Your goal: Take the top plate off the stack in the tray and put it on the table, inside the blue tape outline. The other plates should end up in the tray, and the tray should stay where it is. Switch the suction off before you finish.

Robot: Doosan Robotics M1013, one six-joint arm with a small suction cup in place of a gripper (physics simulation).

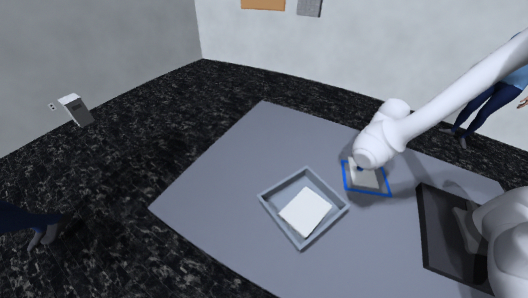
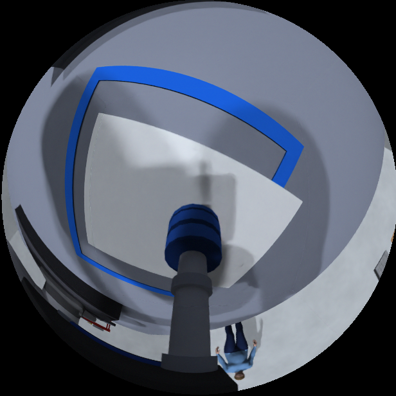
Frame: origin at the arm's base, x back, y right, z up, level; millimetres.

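Where they show: hand at its tool point: (image 1: 359,168); arm's base at its link origin: (image 1: 478,233).
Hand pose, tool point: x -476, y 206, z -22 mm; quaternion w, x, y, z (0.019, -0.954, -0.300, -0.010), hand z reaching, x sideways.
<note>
Each offset is from my tool point to the top centre of the thing. "*": to the spot under its first point. Level surfaces: height alone.
A pale plate @(dz -10, dx +18, dy -3 mm) (image 1: 364,180) (image 2: 135,190) lies on the table, mostly within the blue tape outline @(* dz -15, dx +43, dy -110 mm) (image 1: 369,192) (image 2: 200,92). One side of the plate reaches over the tape on the side away from the tray. My suction cup (image 1: 360,169) (image 2: 193,212) is over the plate near that side, very close to its top face. Whether it touches is hard to tell. I see no sign that the cup holds the plate. The other white plates @(dz +5, dx -209, dy -275 mm) (image 1: 305,212) sit in the grey tray @(dz +34, dx -224, dy -261 mm) (image 1: 283,181); how many is hard to tell.
The grey table @(dz -16 mm) (image 1: 225,170) carries the tray and the outline. The dark base plate (image 1: 435,235) of the arm is at the right. The white arm (image 1: 450,102) reaches in from the right over the outline. A person in blue (image 1: 487,102) (image 2: 236,352) stands beyond the table.
</note>
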